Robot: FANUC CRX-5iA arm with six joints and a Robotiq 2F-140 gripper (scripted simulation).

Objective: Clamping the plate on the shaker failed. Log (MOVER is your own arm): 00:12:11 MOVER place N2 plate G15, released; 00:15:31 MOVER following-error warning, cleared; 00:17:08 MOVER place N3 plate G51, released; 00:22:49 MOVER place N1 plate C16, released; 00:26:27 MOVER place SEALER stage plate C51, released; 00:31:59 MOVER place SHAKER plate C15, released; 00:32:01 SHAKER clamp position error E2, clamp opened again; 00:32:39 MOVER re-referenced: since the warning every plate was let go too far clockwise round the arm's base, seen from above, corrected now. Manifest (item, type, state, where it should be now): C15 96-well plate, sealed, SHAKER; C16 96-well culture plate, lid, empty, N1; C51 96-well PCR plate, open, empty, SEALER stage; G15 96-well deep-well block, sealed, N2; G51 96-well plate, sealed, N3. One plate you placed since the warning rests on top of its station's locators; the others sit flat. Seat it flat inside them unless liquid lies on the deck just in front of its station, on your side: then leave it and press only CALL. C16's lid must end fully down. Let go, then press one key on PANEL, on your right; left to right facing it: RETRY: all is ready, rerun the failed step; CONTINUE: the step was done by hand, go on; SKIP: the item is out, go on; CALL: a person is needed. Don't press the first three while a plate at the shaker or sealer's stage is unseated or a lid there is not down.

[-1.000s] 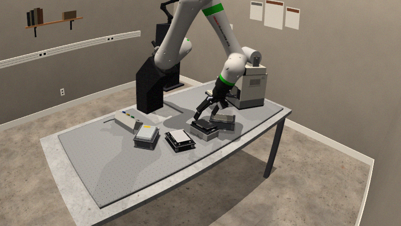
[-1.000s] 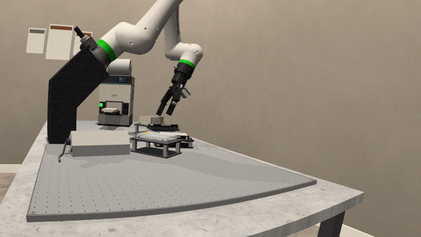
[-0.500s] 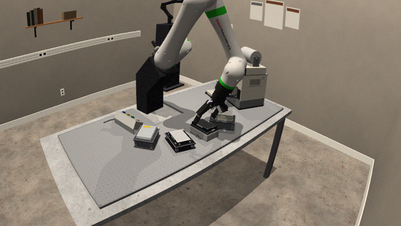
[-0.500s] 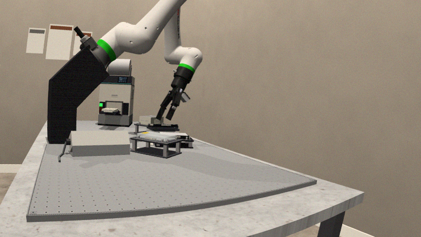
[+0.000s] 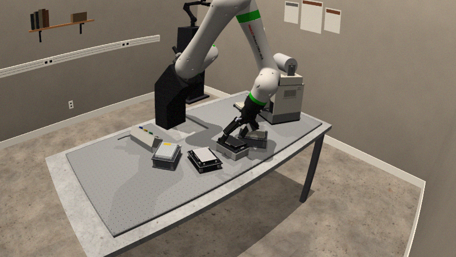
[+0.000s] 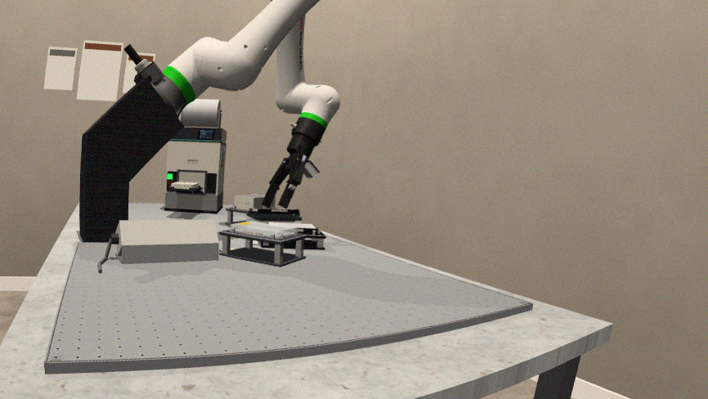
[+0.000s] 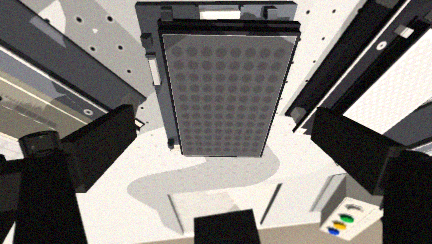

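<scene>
My hand is 20 mm above the dark sealed plate. From my hand the other things lie so: grey retry key (330 mm behind, 250 mm to the right, 20 mm below); lidded culture plate (180 mm behind, 300 mm to the right, 20 mm below).
</scene>
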